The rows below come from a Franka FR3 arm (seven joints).
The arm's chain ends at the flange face. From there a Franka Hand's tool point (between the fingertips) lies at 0.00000 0.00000 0.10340 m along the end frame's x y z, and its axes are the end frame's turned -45 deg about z.
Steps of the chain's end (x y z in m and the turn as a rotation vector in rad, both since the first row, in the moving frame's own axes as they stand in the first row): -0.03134 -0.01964 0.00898 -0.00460 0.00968 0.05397; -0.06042 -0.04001 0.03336 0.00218 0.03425 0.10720
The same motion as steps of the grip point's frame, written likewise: -0.00793 -0.03499 0.00897 -0.01010 0.00359 0.05397; -0.01190 -0.06853 0.03330 -0.02268 0.02576 0.10720
